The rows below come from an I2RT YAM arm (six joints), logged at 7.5 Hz.
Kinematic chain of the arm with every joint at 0, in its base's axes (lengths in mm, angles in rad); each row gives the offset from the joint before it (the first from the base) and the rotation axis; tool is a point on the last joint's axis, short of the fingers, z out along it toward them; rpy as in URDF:
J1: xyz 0 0 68 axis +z
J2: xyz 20 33.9 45.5 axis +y
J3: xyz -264 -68.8 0 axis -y
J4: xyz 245 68.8 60 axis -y
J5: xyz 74 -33.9 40.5 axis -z
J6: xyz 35.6 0 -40.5 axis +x
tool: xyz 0 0 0 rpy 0 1.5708 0
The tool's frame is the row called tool.
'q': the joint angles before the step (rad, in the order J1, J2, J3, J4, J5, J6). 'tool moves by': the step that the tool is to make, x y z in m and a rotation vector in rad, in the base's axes. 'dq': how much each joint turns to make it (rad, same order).
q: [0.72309 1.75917 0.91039 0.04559 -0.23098 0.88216]
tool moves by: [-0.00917 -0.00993 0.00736 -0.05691 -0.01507 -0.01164]
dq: [0.00076 -0.06182 -0.02633 -0.06753 0.04692 -0.02746]
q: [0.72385 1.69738 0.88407 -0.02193 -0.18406 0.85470]
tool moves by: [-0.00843 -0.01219 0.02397 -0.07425 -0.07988 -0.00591]
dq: [-0.00192 -0.10453 -0.00303 -0.10074 0.08316 -0.07058]
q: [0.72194 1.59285 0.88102 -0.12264 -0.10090 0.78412]
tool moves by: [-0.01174 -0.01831 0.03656 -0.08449 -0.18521 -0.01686]
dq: [-0.00305 -0.15641 -0.01490 -0.06141 0.14229 -0.12016]
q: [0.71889 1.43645 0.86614 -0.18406 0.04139 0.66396]
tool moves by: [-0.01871 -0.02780 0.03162 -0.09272 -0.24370 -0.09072]
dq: [-0.00417 -0.19342 -0.06752 0.01601 0.21251 -0.12473]
